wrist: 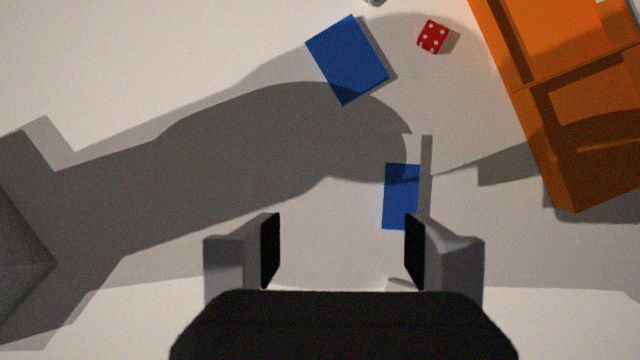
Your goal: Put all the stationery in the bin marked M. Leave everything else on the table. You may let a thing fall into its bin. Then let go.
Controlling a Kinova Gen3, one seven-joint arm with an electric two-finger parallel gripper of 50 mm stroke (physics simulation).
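Frame: origin at the arm's base, x ahead, y left, z up, level; millimetres.
Seen in the pictures: gripper, fingertip midpoint: point(342, 239).
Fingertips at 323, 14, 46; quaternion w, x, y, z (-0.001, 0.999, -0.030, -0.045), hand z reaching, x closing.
A point is followed by its place in that frame, as x, y, z.
A blue-sleeved eraser point(400, 200) @(351, 18, -83) with a pale end lies upper right of the space between my fingers; the right fingertip covers its lower corner in the view. A larger blue block, which looks like a note pad point(350, 57) @(323, 117, -86), lies turned at the upper middle. The orange bin unit point(537, 155) @(445, 43, -87) stands at the upper right, partly out of frame, with a divider between two visible compartments. No letter can be read, so the M bin cannot be told here. My gripper point(342, 239) @(323, 14, 46) is open and empty, above the table.
A red die point(432, 37) @(378, 125, -80) lies between the note pad and the bin unit. The end of a dark greenish thing point(375, 2) @(343, 155, -89) shows at the top edge. A pale thing point(397, 284) @(347, -41, -89) is mostly hidden behind the gripper's body. Arm shadow crosses the table.
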